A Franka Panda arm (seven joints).
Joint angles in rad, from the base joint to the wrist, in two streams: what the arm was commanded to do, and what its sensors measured. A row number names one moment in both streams.
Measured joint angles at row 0:
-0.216, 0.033, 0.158, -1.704, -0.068, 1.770, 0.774
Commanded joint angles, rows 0 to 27:
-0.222, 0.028, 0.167, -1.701, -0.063, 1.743, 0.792
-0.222, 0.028, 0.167, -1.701, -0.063, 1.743, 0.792
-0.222, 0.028, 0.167, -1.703, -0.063, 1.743, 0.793
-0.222, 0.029, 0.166, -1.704, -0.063, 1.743, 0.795
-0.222, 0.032, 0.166, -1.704, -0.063, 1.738, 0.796
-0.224, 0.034, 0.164, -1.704, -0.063, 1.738, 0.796
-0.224, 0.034, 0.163, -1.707, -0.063, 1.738, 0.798
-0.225, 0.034, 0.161, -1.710, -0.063, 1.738, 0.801
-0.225, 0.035, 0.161, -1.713, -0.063, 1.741, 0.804
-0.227, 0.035, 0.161, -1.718, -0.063, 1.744, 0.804
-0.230, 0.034, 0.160, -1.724, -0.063, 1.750, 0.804
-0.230, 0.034, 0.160, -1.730, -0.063, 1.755, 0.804
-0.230, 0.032, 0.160, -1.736, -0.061, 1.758, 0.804
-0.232, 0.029, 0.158, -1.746, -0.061, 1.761, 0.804
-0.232, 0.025, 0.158, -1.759, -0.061, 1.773, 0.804
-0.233, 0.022, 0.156, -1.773, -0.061, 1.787, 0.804
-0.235, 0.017, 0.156, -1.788, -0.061, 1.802, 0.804
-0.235, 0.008, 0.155, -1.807, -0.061, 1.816, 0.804
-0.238, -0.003, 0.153, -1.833, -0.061, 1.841, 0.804
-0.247, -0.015, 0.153, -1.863, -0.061, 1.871, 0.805
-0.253, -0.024, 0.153, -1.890, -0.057, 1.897, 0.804
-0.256, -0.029, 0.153, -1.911, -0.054, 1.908, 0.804
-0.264, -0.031, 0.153, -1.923, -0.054, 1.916, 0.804
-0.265, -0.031, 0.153, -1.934, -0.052, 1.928, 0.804
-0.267, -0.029, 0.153, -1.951, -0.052, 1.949, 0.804
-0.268, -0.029, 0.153, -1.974, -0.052, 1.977, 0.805
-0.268, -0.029, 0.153, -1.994, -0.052, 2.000, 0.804
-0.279, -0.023, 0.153, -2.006, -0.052, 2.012, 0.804
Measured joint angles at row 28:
-0.261, -0.003, 0.149, -1.933, -0.068, 1.948, 0.783
